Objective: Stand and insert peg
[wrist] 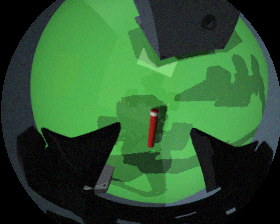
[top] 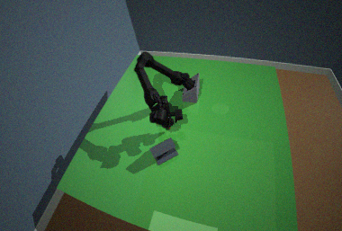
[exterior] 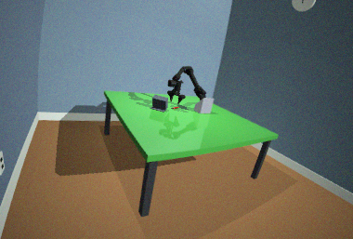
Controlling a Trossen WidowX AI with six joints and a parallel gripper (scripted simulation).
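Right now the red peg is 10 mm behind my gripper tip and 50 mm below it. The rest, counted from my gripper tip: sloped grey panel 160 mm ahead, 10 mm to the left.
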